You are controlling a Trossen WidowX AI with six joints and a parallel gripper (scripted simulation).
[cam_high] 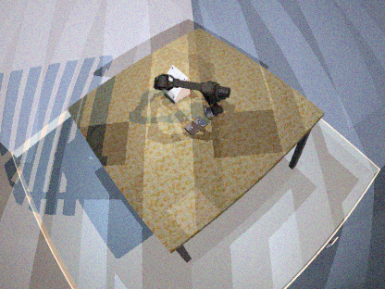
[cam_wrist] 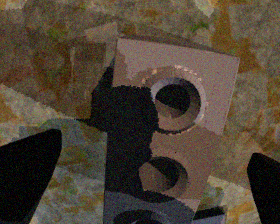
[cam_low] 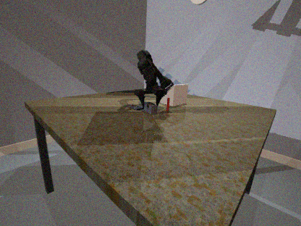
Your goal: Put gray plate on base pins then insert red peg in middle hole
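Right now the gray plate is right at my gripper tip. Round my gripper tip: red peg 11 cm behind, 6 cm to the left, 1 cm above.
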